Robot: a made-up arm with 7 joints. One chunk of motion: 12 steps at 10 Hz.
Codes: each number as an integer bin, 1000 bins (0 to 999) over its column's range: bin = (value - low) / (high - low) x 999, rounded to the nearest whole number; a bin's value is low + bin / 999 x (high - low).
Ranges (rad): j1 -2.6..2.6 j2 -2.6..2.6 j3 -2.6..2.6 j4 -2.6..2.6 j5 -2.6..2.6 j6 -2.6..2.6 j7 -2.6..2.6
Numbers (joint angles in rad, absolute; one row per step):
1: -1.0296 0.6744 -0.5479 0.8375 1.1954 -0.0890 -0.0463
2: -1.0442 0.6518 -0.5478 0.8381 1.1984 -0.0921 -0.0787
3: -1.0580 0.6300 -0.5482 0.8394 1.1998 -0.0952 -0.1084
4: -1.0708 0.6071 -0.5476 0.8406 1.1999 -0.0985 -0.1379
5: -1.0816 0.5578 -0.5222 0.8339 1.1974 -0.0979 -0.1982
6: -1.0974 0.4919 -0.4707 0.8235 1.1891 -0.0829 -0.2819
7: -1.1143 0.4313 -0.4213 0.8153 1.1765 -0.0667 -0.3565
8: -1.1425 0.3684 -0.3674 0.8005 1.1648 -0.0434 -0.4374
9: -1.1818 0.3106 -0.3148 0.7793 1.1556 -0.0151 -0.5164
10: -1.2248 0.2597 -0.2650 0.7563 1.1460 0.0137 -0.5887
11: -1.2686 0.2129 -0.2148 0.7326 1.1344 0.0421 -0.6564
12: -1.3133 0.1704 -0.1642 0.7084 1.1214 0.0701 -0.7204
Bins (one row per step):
1: 302 629 394 660 729 482 491
2: 299 625 394 661 730 482 484
3: 296 621 394 661 730 481 479
4: 294 616 394 661 730 481 473
5: 292 607 399 660 730 481 461
6: 289 594 409 658 728 484 445
7: 285 582 419 656 726 487 431
8: 280 570 429 653 723 491 415
9: 272 559 439 649 722 497 400
10: 264 549 449 645 720 502 386
11: 256 540 458 640 717 508 373
12: 247 532 468 636 715 513 361

